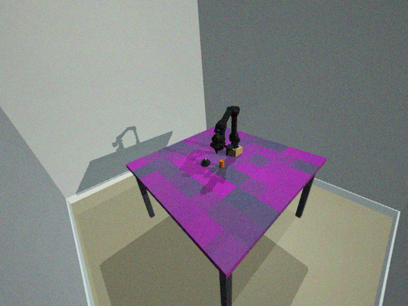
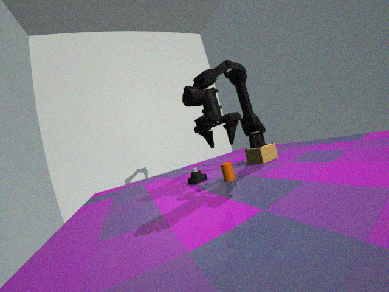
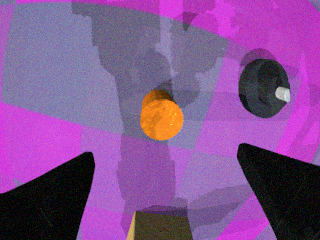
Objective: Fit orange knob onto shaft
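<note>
My gripper tip is now 8 cm above the orange knob. Round my gripper tip: round pedestal: 9 cm ahead, 13 cm to the right, 9 cm below.
</note>
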